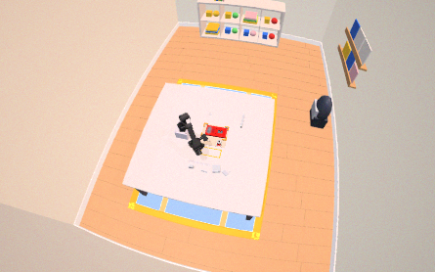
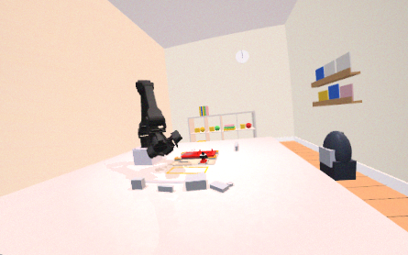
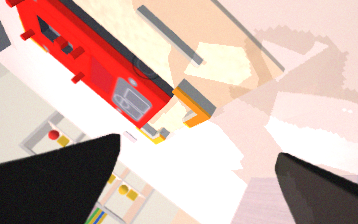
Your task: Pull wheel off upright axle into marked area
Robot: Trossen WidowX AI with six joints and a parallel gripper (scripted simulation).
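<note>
My gripper tip is 180 mm short of the dark wheel, 40 mm above it and 10 mm to the left of it.
</note>
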